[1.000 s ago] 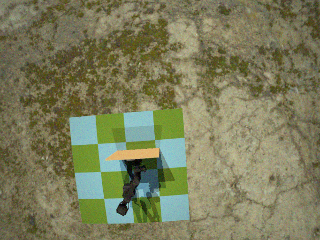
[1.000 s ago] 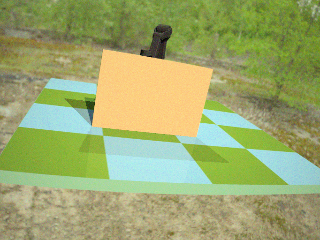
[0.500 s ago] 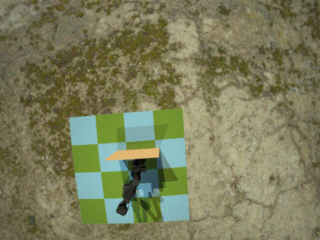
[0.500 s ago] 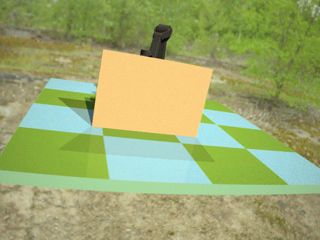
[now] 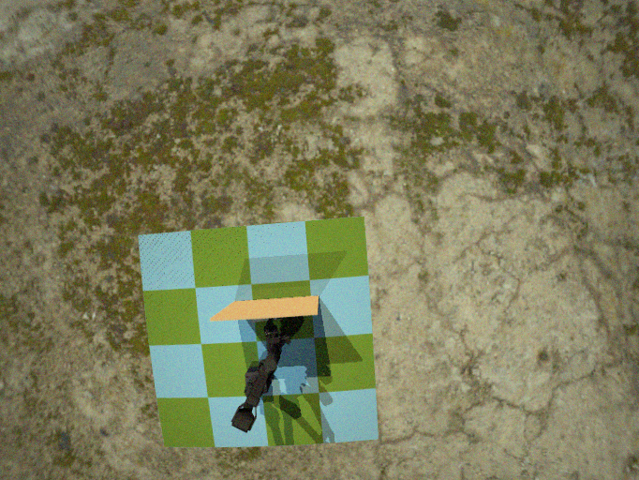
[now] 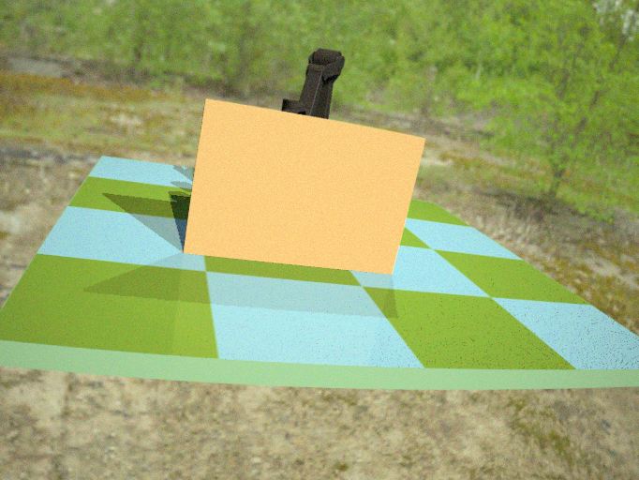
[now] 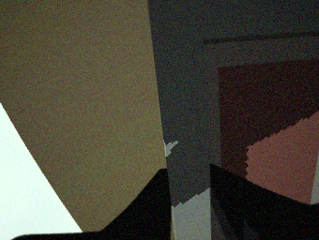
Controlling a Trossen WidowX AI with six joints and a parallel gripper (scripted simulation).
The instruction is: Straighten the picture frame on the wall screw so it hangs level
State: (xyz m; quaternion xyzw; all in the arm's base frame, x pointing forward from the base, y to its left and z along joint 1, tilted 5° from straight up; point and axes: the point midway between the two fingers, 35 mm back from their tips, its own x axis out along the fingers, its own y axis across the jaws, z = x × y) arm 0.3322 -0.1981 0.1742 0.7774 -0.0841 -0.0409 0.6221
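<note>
Right now my gripper tip is 1 cm short of the picture frame, 1 cm to the right of it and 5 cm above it. Round my gripper tip: orange wall panel (2 cm ahead, 1 cm to the left, 7 cm below).
</note>
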